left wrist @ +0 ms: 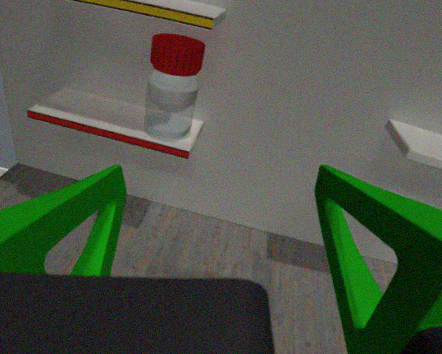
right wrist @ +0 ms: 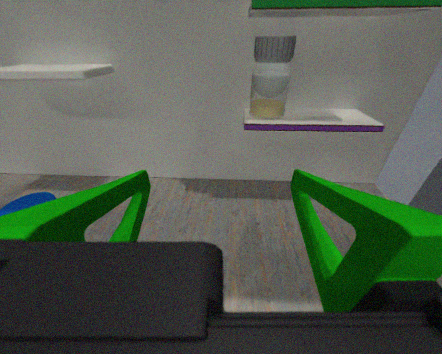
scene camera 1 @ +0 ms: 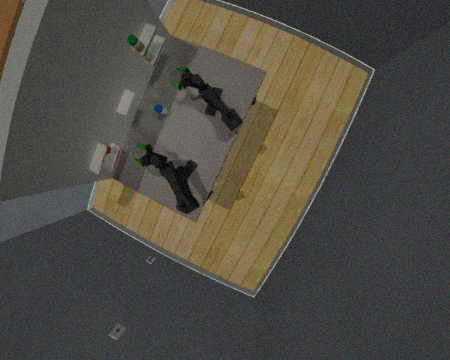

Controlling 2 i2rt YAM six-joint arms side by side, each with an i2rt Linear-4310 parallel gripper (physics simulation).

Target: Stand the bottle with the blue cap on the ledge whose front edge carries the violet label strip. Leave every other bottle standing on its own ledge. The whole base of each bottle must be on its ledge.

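Places are measured from the left arm's base along level axes (x left, y back, z up), in millimetres.
Pixels of known places: left gripper, fingertip midpoint: (left wrist: 220, 178) (scene camera 1: 135, 152); right gripper, fingertip midpoint: (right wrist: 220, 178) (scene camera 1: 173, 75); left arm's base, link origin: (scene camera 1: 186, 172).
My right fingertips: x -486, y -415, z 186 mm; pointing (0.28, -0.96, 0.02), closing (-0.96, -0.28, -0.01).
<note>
Ahead of a thing's pixels: the offset from my right fingertips to its top centre. "*": to the spot under its first point.
The blue-capped bottle {dx +232, dy +4, dz -81 mm} (scene camera 1: 158, 108) stands on the table. In the right wrist view, part of its blue cap {dx +232, dy +4, dz -81 mm} (right wrist: 31, 201) shows at the left, behind a finger. The violet-strip ledge {dx -72, dy -243, dz -26 mm} (scene camera 1: 156, 47) (right wrist: 350, 116) is on the wall; a grey-capped bottle {dx -9, dy -234, dz +79 mm} (right wrist: 269, 92) stands on its left part, with bare ledge to the right of it. A red-capped bottle {dx +644, dy -70, dz +79 mm} (scene camera 1: 108, 149) (left wrist: 172, 100) stands on the red-strip ledge {* dx +742, dy -24, dz -26 mm} (left wrist: 75, 116). My left gripper (scene camera 1: 141, 154) (left wrist: 220, 178) is open and empty, facing the wall below that ledge. My right gripper (scene camera 1: 178, 77) (right wrist: 220, 178) is open and empty, away from the bottle.
A yellow-strip ledge {dx +708, dy -62, dz +114 mm} (left wrist: 175, 15) (scene camera 1: 97, 158) is above the red-strip one. A green-strip ledge {dx -72, dy -243, dz +114 mm} (right wrist: 345, 3) (scene camera 1: 148, 33) is above the violet-strip one; a green-capped bottle {dx -16, dy -231, dz +219 mm} (scene camera 1: 133, 41) shows there. A plain white ledge {dx +318, dy -153, dz +44 mm} (scene camera 1: 126, 102) (left wrist: 425, 146) (right wrist: 50, 72) is between the pairs.
</note>
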